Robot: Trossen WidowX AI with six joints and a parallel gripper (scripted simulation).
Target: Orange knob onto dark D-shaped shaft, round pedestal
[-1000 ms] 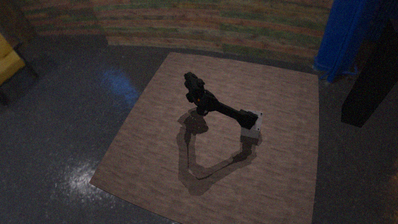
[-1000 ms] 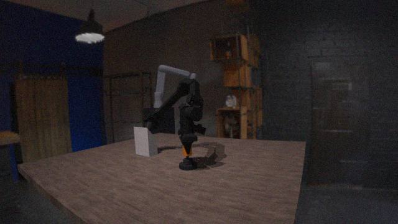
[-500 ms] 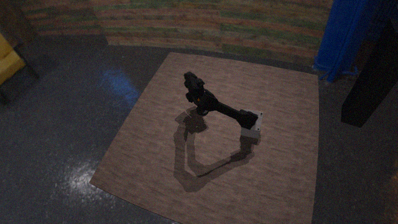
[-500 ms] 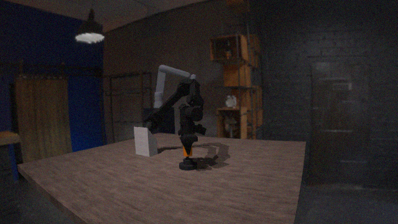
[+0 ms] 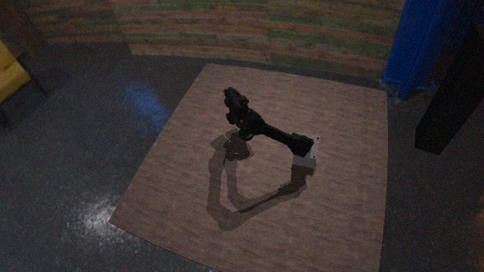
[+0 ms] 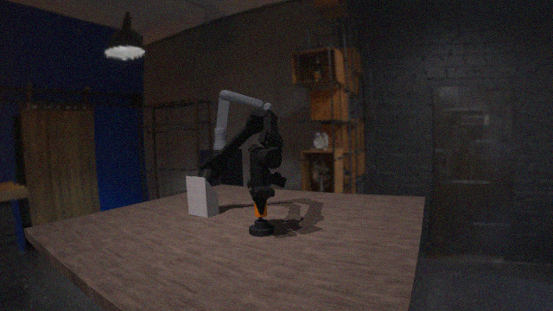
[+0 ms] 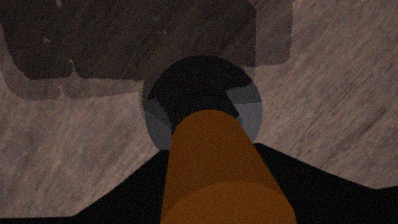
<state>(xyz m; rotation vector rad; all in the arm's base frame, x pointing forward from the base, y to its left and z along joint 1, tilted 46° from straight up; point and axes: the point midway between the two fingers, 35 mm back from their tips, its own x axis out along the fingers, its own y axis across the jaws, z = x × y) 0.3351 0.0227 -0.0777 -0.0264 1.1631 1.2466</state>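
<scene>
The dark round pedestal lies 40 mm below my gripper tip. From my gripper tip the other things lie so: orange knob: 20 mm above.
</scene>
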